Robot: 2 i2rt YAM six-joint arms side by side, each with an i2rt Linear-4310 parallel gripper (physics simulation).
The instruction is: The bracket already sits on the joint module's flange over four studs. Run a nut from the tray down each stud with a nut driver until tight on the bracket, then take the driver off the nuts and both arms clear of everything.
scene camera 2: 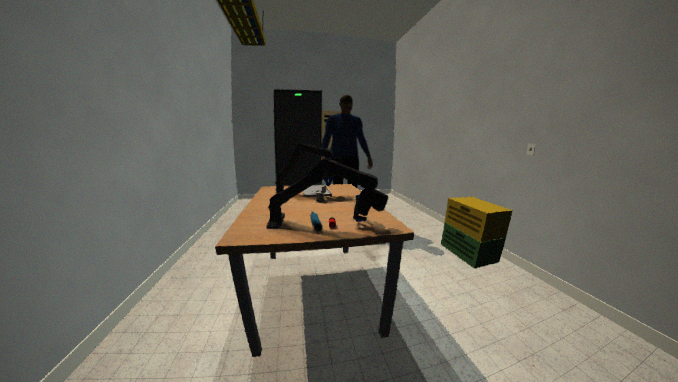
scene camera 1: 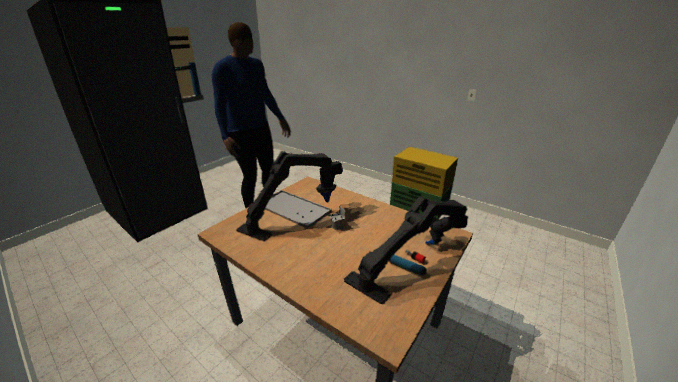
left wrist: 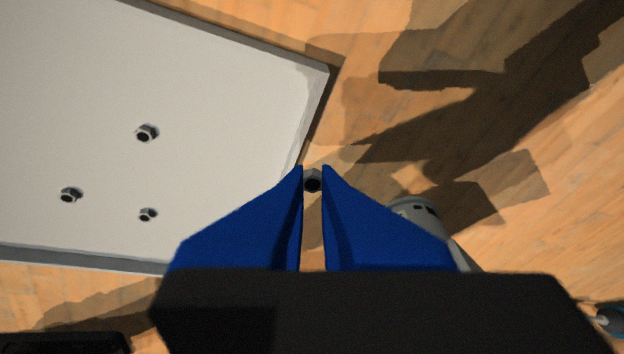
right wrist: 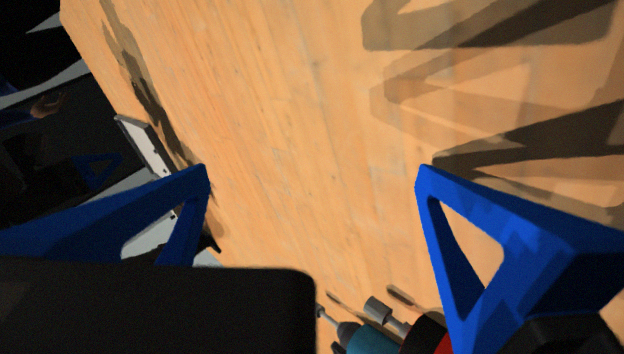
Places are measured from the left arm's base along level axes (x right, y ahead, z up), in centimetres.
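Where they show: left gripper, fingertip midpoint: (scene camera 2: 328, 186) (scene camera 1: 327, 202) (left wrist: 312, 176) (right wrist: 121, 155); right gripper, fingertip midpoint: (scene camera 2: 358, 213) (scene camera 1: 421, 233) (right wrist: 312, 175); left arm's base, link origin: (scene camera 2: 280, 191) (scene camera 1: 254, 232) (left wrist: 32, 346) (right wrist: 206, 235); right arm's base, link origin: (scene camera 2: 276, 220) (scene camera 1: 366, 287).
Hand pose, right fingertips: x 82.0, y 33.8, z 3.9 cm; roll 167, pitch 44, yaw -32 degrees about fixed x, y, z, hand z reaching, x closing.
Note:
Things, the pixels of their top centre, and the offset from my right fingertips. "spot": a spot on its surface instead. Level surfaces: height alone.
- nut, top centre: (left wrist: 313, 185) dx -55.5, dy +1.5, dz +4.2 cm
- pale tray, top centre: (right wrist: 148, 158) (scene camera 1: 293, 206) (scene camera 2: 315, 188) dx -77.0, dy -3.5, dz -2.3 cm
- black nut driver, top centre: (scene camera 1: 415, 252) (scene camera 2: 332, 218) dx +0.6, dy -15.4, dz -0.5 cm
- teal-handled tool, surface spot: (right wrist: 370, 341) spot: dx -6.3, dy -20.8, dz -1.9 cm
- table, surface height: dz -3.9 cm
My left gripper (scene camera 1: 327, 200) (left wrist: 312, 176) is shut on a nut (left wrist: 312, 180), held at its fingertips above the table near the tray's corner. Three more nuts (left wrist: 146, 133) (left wrist: 71, 194) (left wrist: 147, 214) lie apart in the pale tray (scene camera 1: 287, 205) (left wrist: 225, 100) (right wrist: 146, 146). The grey joint module (scene camera 1: 338, 219) (left wrist: 420, 214) stands beside the tray, partly hidden by a finger in the left wrist view; its studs cannot be made out. The red and black nut driver (scene camera 1: 419, 257) (scene camera 2: 332, 223) (right wrist: 442, 345) lies on the table. My right gripper (scene camera 1: 431, 242) (right wrist: 312, 175) is open and empty, low over the table beyond the driver.
A teal-handled tool (scene camera 1: 407, 264) (scene camera 2: 316, 221) (right wrist: 370, 341) lies beside the red driver, near the right arm's base. A person (scene camera 1: 243, 95) (scene camera 2: 345, 135) stands behind the table (scene camera 1: 300, 257). Yellow and green boxes (scene camera 1: 425, 172) (scene camera 2: 477, 220) stand on the floor.

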